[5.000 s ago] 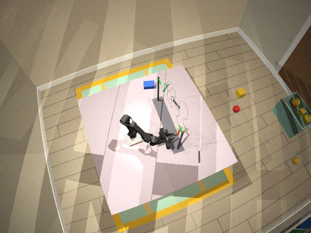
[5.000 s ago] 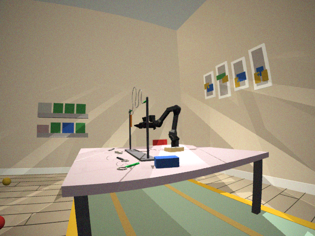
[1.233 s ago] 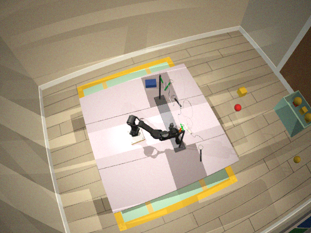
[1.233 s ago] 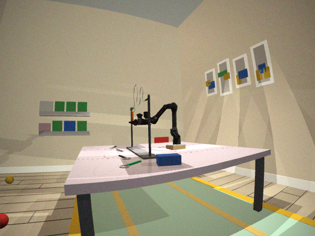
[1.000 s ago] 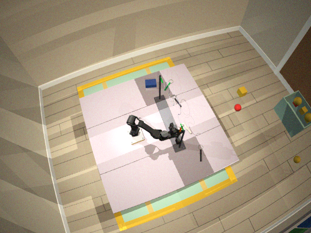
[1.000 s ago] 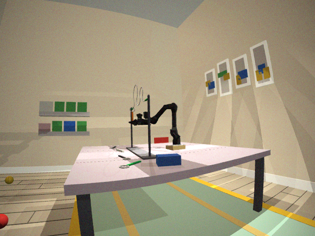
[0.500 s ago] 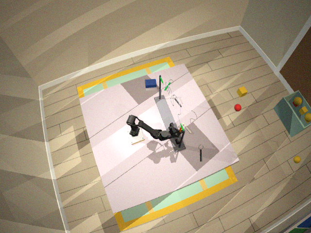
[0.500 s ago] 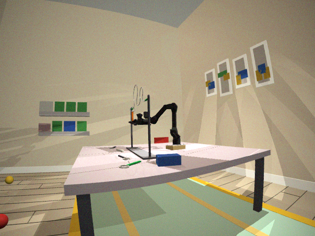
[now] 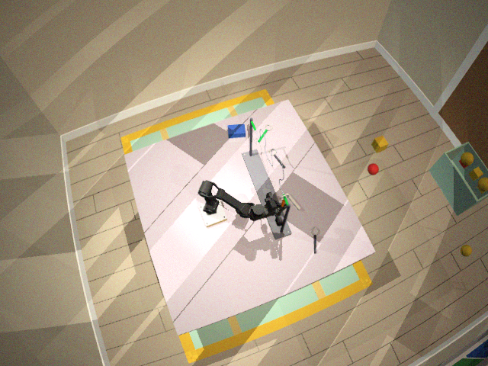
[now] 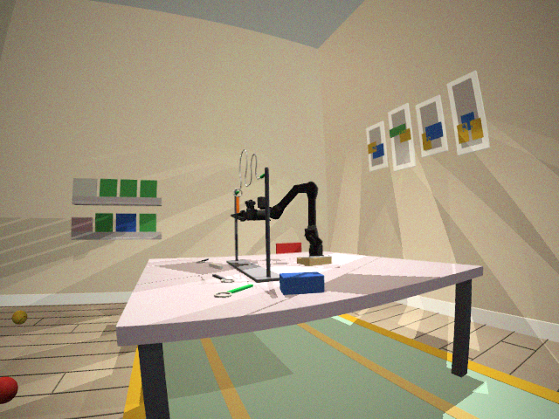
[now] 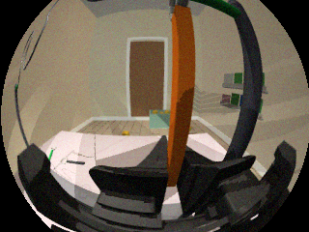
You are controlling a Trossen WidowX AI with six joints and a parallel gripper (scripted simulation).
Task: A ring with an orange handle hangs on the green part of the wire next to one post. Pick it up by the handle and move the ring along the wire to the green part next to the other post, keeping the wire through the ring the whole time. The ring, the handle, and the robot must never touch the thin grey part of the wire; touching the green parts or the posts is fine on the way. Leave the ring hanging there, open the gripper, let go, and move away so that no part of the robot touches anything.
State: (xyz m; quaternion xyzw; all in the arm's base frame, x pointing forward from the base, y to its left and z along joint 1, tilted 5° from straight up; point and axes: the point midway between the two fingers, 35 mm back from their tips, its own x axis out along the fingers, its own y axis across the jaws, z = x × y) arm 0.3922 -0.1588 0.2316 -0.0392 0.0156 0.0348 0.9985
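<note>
The orange-handled ring lies 80 mm above my gripper tip and 40 mm behind it. From my gripper tip the other things lie so: white stick (260 mm below, 110 mm to the left, 90 mm ahead); dark-handled ring (260 mm below, 160 mm to the right, 150 mm ahead); green-handled ring (670 mm to the left, 260 mm below, 80 mm ahead).
</note>
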